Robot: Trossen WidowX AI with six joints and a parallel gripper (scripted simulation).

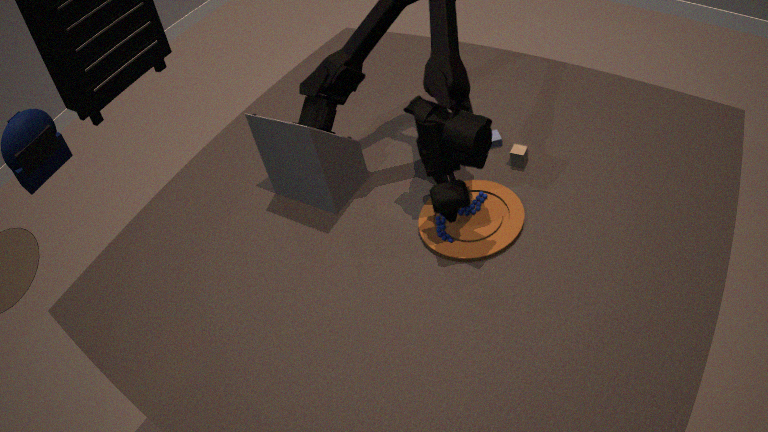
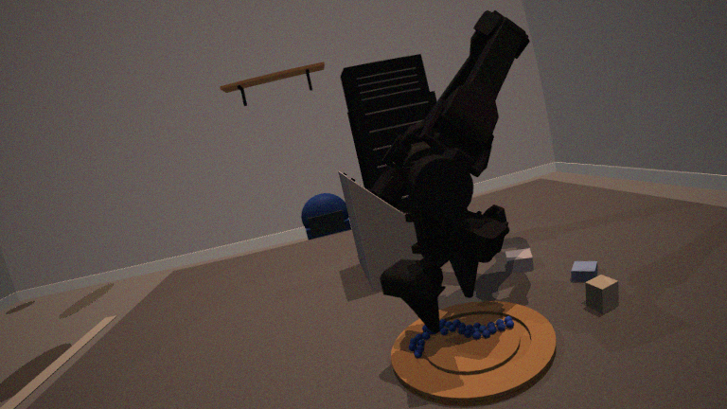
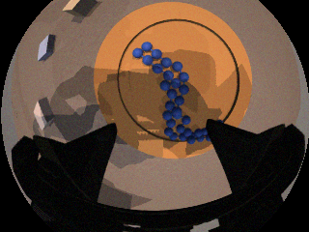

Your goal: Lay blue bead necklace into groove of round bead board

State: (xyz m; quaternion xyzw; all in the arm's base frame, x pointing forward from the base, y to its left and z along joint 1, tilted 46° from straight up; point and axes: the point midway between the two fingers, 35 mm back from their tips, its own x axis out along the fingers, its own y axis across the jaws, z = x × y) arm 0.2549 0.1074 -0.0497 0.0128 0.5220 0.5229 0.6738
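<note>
Right now my gripper tip is 5 cm short of the tan cube, 19 cm to the right of it and 1 cm above it. From my gripper tip the other things lie so: white block 14 cm behind, 16 cm to the left, 2 cm below; pale blue block 3 cm behind, 23 cm to the left, 2 cm below.
</note>
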